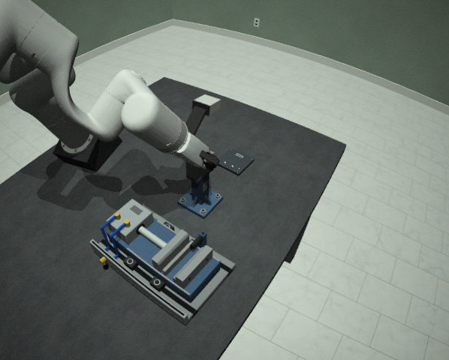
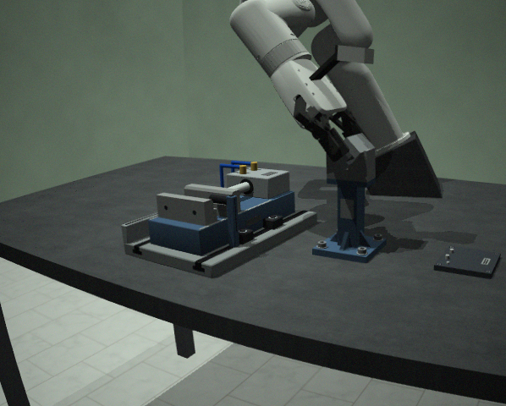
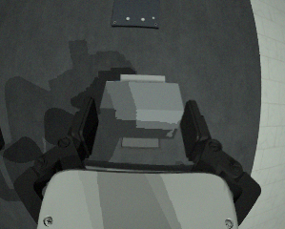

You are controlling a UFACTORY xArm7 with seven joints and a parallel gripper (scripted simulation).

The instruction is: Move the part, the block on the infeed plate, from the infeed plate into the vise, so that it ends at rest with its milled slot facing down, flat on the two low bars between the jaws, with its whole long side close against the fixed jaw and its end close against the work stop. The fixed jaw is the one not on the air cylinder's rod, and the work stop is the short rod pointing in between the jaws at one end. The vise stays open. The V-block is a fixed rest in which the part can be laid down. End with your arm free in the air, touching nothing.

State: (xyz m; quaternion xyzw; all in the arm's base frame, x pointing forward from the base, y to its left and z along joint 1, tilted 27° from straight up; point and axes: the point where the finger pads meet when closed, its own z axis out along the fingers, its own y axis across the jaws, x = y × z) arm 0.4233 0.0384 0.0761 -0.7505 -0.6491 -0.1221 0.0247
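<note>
Now: hand 10 mm to the right of the part and 10 mm above it. Also, from my hand: work stop 80 mm ahead, 180 mm to the right, 70 mm below; cylinder rod 20 mm behind, 210 mm to the right, 90 mm below; blue stand 110 mm below.
</note>
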